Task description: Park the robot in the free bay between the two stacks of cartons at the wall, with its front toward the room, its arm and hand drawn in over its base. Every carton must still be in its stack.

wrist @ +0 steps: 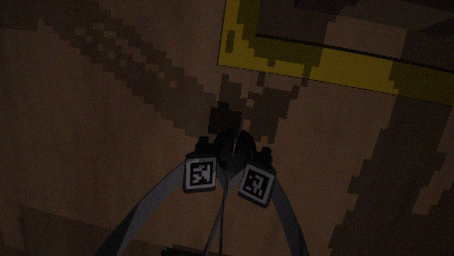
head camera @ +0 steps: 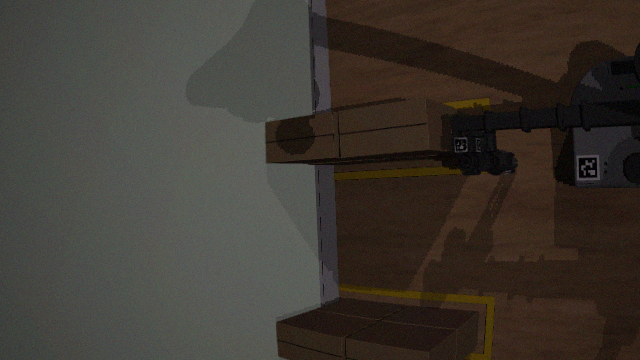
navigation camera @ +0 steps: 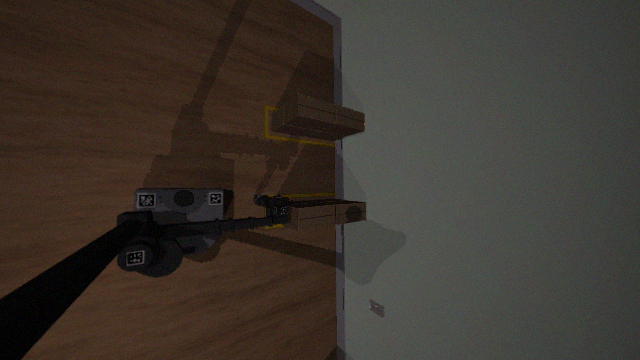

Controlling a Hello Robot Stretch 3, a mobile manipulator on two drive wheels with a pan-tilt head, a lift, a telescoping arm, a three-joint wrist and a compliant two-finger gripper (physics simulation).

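Places are measured from the robot's base along level axes (x ahead, y left, z up), in centimetres.
Where they show: gripper, fingertip midpoint: (navigation camera: 255, 199); robot's base, link origin: (head camera: 636, 167) (navigation camera: 183, 197).
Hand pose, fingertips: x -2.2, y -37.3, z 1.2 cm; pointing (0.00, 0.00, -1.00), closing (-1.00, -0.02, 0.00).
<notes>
Each offset is from my fingertips to the top centre of the thing. "pt": to the spot under its first point. Level surfaces: height alone.
Two low carton stacks stand against the wall, one @(dz +34.9, dx -8.4, dy -23.5 cm) (head camera: 382, 132) (navigation camera: 317, 212) beside my hand and the other (head camera: 395, 330) (navigation camera: 320, 120) across the bay. Both look upright, inside yellow floor outlines. The bay floor @(dz -1.1 cm) (head camera: 390, 230) (navigation camera: 317, 170) lies between them. My base (head camera: 602, 140) (navigation camera: 200, 207) stands out from the wall, outside the bay. The arm (head camera: 545, 118) (navigation camera: 240, 223) reaches past the base edge toward the wall. My gripper (head camera: 510, 164) (navigation camera: 259, 200) (wrist: 235, 147) is shut and empty, near the room-side end of the first stack; whether the wrist touches the cartons is hidden.
The wall (head camera: 150, 225) (navigation camera: 475, 175) with its pale skirting @(pt dz +3.9, dx +19.0, dy -65.5 cm) (head camera: 327, 225) (navigation camera: 338, 175) closes the back of the bay. A yellow tape outline @(pt dz -1.0, dx +49.3, dy -6.3 cm) (head camera: 490, 325) (navigation camera: 267, 122) (wrist: 350, 70) surrounds each stack. A wall socket @(dz +44.6, dx -72.1, dy -68.2 cm) (navigation camera: 377, 308) shows beyond the first stack. Dark shadows cross the floor.
</notes>
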